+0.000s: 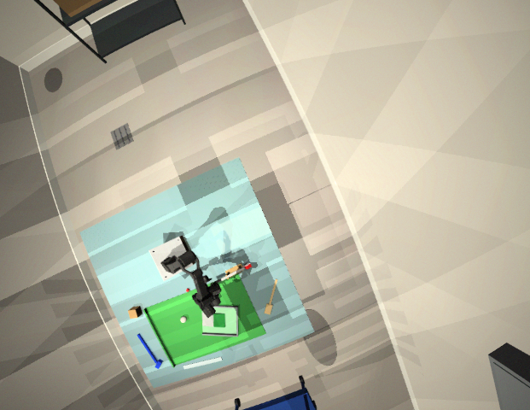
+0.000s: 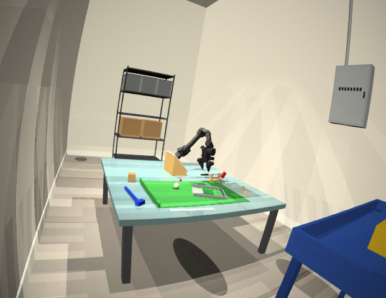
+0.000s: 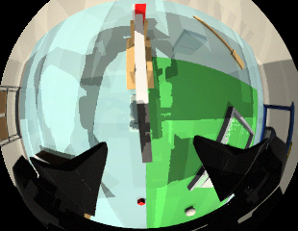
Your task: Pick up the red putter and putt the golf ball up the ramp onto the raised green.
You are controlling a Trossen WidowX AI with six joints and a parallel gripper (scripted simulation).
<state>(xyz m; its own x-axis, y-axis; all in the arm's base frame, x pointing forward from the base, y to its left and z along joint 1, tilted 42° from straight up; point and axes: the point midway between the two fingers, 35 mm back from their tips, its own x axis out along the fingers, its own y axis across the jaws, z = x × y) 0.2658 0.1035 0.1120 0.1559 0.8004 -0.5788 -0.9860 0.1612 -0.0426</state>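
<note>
Right now the red putter is 110 mm to the left of my gripper tip and 40 mm below it. From my gripper tip the other things lie so: white golf ball: 110 mm ahead, 360 mm to the right, 80 mm below; wooden stand: 130 mm to the left, 70 mm below; green mat: 200 mm ahead, 260 mm to the right, 100 mm below.
</note>
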